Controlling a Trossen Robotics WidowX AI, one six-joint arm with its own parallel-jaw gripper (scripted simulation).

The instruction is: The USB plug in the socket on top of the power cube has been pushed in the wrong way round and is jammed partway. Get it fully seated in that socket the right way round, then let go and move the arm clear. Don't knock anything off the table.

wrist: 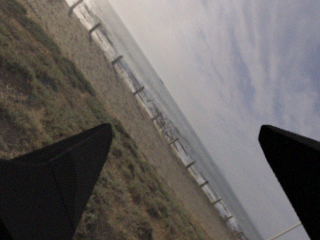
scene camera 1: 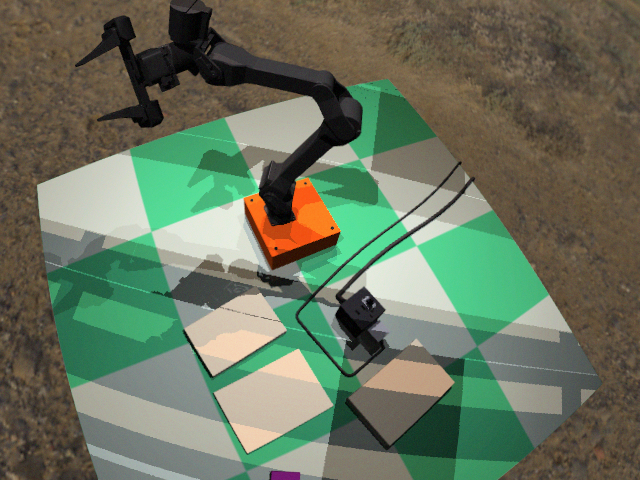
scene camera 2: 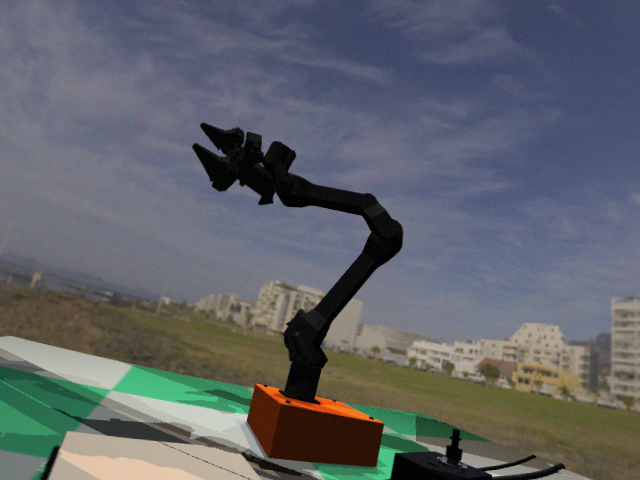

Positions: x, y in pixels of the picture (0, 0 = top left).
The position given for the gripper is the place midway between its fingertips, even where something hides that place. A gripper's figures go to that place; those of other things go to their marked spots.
Scene:
The gripper point(scene camera 1: 86, 93) is 65 cm from the lens. A black power cube point(scene camera 1: 355, 316) is 89 cm from the lens.

